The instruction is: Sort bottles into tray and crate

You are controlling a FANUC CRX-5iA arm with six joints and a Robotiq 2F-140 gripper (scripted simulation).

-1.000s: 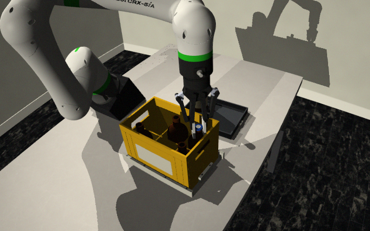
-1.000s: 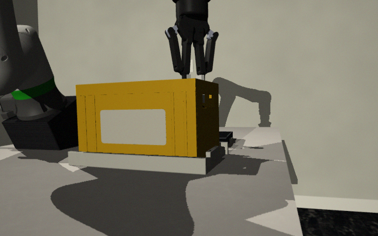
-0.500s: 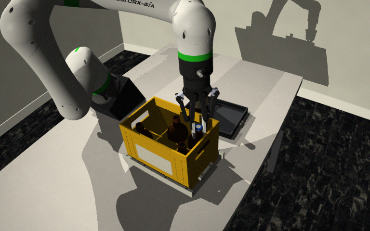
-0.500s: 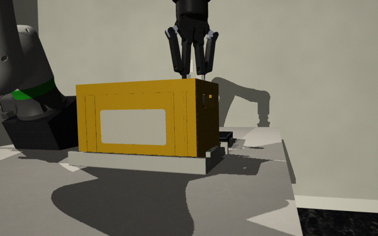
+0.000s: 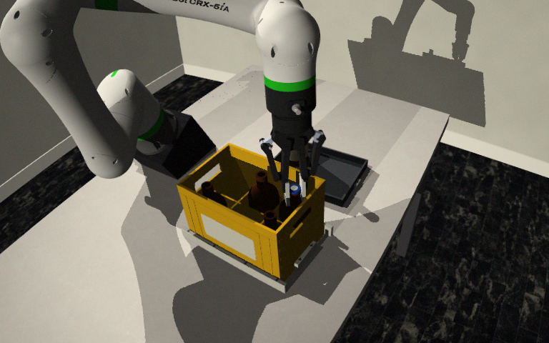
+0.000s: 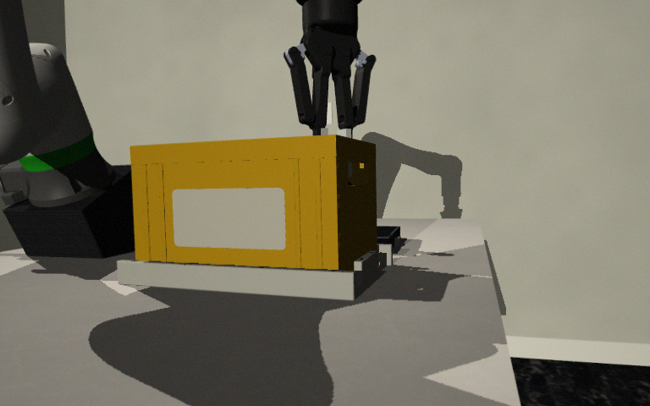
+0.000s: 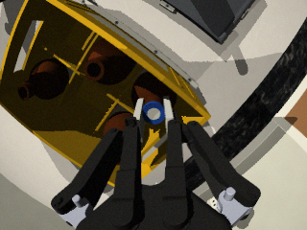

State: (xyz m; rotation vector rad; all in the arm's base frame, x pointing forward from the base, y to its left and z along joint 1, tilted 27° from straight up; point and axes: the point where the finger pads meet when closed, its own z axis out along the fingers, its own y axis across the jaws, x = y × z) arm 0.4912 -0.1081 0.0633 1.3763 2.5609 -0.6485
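The yellow crate is 90 mm behind my hand, 80 mm below it and 30 mm to the right of it. Also, from my hand: dark tray (250 mm to the left, 150 mm below, 40 mm behind).
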